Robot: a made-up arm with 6 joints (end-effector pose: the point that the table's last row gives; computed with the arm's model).
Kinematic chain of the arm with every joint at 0, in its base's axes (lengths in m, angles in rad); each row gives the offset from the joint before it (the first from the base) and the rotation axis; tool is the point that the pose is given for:
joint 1: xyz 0 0 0.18 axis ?
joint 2: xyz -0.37 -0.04 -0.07 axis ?
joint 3: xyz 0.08 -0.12 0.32 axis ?
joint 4: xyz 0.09 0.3 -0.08 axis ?
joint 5: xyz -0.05 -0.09 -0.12 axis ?
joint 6: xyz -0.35 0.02 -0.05 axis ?
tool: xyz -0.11 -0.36 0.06
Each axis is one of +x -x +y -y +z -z.
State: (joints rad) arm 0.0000 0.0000 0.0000 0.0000 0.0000 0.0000
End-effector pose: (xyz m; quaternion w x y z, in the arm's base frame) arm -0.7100 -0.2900 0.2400 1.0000 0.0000 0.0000 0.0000
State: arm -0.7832 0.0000 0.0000 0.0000 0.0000 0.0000
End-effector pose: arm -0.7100 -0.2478 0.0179 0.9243 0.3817 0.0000 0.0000
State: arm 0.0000 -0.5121 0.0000 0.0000 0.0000 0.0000
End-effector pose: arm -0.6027 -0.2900 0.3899 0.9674 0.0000 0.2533 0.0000
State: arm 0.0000 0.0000 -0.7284 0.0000 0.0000 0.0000
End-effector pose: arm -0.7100 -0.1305 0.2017 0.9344 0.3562 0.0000 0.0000
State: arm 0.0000 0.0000 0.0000 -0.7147 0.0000 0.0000
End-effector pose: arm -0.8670 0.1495 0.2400 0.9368 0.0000 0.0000 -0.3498
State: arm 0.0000 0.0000 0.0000 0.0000 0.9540 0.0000
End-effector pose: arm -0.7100 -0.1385 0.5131 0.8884 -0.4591 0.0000 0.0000
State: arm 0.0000 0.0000 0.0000 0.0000 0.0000 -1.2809
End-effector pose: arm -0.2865 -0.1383 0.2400 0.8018 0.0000 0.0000 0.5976
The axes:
joint 1: -x
joint 2: -y
joint 3: -x
joint 4: +z
joint 5: -x
joint 6: -z

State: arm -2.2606 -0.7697 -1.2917 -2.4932 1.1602 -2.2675
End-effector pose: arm 0.1621 -0.3154 0.2698 0.6263 -0.5817 -0.3595 -0.3744
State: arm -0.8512 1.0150 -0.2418 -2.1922 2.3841 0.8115
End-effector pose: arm -0.4083 -0.0357 1.1745 0.5649 -0.2660 0.7020 -0.3425
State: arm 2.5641 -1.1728 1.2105 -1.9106 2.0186 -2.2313
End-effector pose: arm -0.5089 0.1887 0.5168 0.1059 0.2272 0.0392 0.9673
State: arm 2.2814 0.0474 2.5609 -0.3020 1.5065 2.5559
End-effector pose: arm -0.7283 0.9075 0.4683 0.2881 -0.1676 0.0136 -0.9427
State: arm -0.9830 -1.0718 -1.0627 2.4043 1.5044 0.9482
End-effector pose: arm 0.1351 0.4966 -0.3237 0.5479 0.6663 -0.3843 -0.3288
